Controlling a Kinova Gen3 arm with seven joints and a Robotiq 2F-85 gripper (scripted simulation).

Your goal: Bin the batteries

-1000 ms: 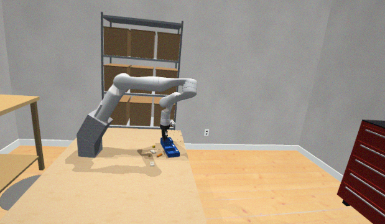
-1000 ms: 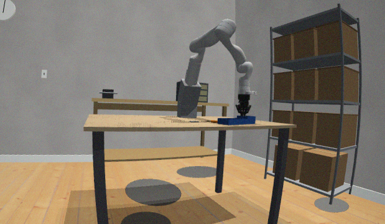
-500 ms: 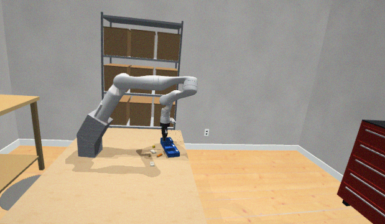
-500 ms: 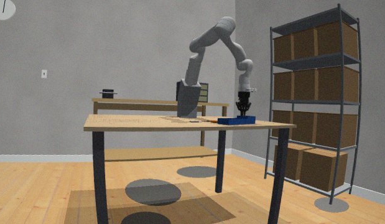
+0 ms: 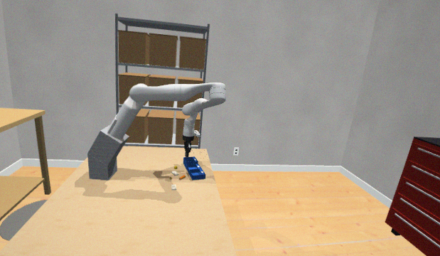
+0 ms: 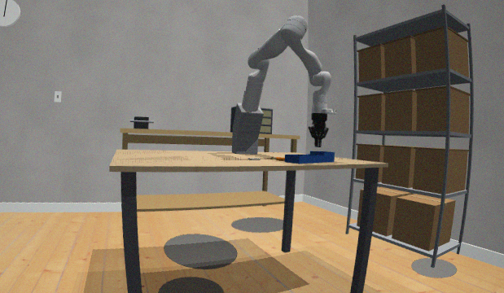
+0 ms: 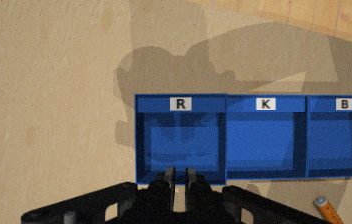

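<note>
The orange battery is 17 cm to the right of my hand, 8 cm below it and 7 cm behind it. Also, from my hand: round black-and-yellow thing 16 cm to the right, 14 cm behind, 8 cm below; yellow die 8 cm below, 8 cm behind, 3 cm to the right; blue bin 8 cm to the right, 6 cm below, 3 cm ahead.
</note>
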